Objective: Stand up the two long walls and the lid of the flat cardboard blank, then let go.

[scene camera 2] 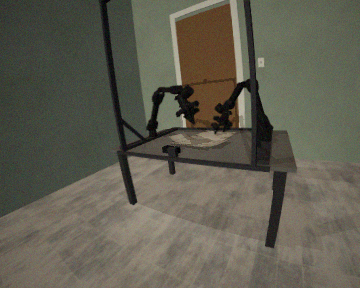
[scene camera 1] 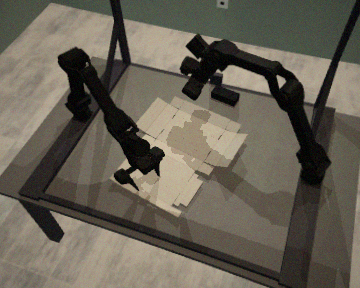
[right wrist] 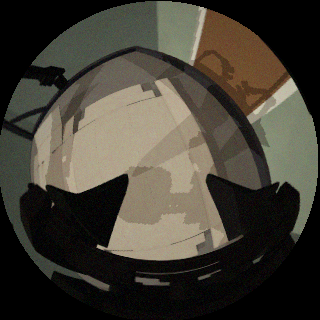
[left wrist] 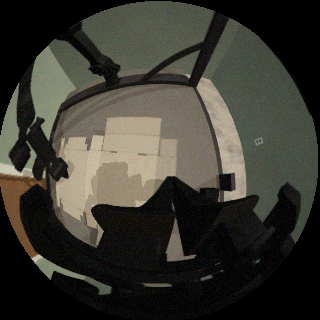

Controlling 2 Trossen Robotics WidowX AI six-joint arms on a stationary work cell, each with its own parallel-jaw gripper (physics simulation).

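Pixels of known places: left gripper, fingertip midpoint: (scene camera 2: pixel 194 124) (left wrist: pixel 170 179); right gripper, fingertip midpoint: (scene camera 2: pixel 219 133) (scene camera 1: pixel 148 183) (right wrist: pixel 168 178); left arm's base at its link origin: (scene camera 2: pixel 153 136) (scene camera 1: pixel 311 178) (right wrist: pixel 63 85); right arm's base at its link origin: (scene camera 2: pixel 265 140) (scene camera 1: pixel 82 115) (left wrist: pixel 112 82).
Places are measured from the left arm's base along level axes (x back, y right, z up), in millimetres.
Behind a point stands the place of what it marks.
The pale cardboard blank (scene camera 1: pixel 172 175) @(z -13, x -469, y -141 mm) (scene camera 2: pixel 205 137) @(z -14, x -473, y -62 mm) (left wrist: pixel 132 145) @(z -11, x -592, y 102 mm) (right wrist: pixel 120 132) @(z -13, x -459, y -178 mm) lies spread on the table, its long walls and lid low and close to flat. A slight tilt of the right-hand flap in scene camera 1 cannot be judged. My right gripper (scene camera 1: pixel 148 182) @(z -9, x -537, y -202 mm) (scene camera 2: pixel 221 131) @(z -9, x -537, y -202 mm) (right wrist: pixel 168 178) @(z -9, x -537, y -202 mm) is open and empty, low over the blank's front-left part in scene camera 1. In the right wrist view its fingertips stand on either side of the long edge strip. My left gripper (scene camera 1: pixel 191 91) @(z 133, x -502, y 168 mm) (scene camera 2: pixel 193 121) @(z 133, x -502, y 168 mm) (left wrist: pixel 170 179) @(z 133, x -502, y 168 mm) is shut and empty, raised behind the blank in scene camera 1.
A dark box (scene camera 1: pixel 225 95) (scene camera 2: pixel 171 150) @(z 26, x -460, y 381 mm) (left wrist: pixel 227 181) @(z 26, x -460, y 358 mm) sits at the table's back edge in scene camera 1, near my left gripper. Dark frame posts (scene camera 1: pixel 119 35) @(z 156, x -884, y 340 mm) (scene camera 2: pixel 111 75) @(z 508, x -40, y 370 mm) rise from the table (scene camera 1: pixel 250 220) @(z -19, x -160, y -217 mm). Arm shadows fall across the blank.
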